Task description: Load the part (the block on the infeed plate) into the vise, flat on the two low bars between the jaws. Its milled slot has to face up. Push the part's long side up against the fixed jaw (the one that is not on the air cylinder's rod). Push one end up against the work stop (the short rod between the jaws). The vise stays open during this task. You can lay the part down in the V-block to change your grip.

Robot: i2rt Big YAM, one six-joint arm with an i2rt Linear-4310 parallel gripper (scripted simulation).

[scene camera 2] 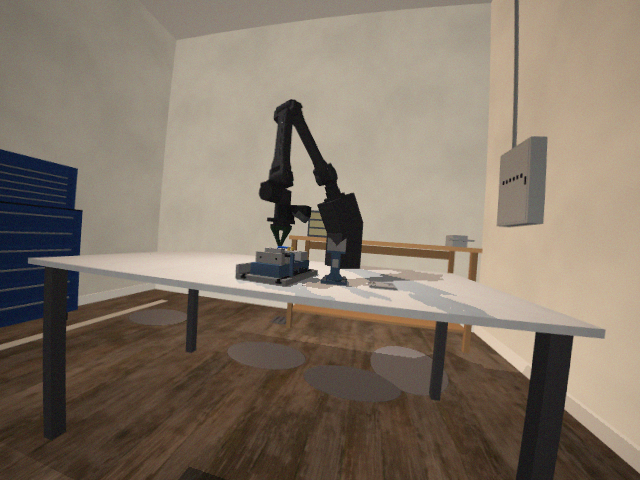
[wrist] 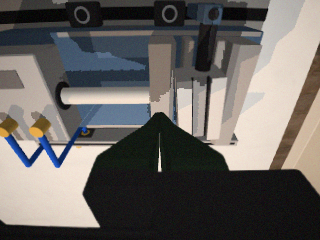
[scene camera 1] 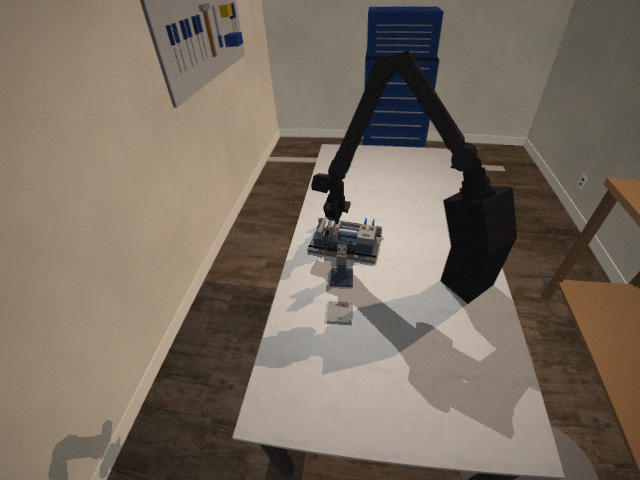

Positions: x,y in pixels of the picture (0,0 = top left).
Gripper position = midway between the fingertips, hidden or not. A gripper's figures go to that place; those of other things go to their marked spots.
Scene:
My gripper (wrist: 159,119) is 0.13 m from the lens. A part (wrist: 199,96): 0.14 m from the lens. A fixed jaw (wrist: 241,55) is 0.14 m from the lens.

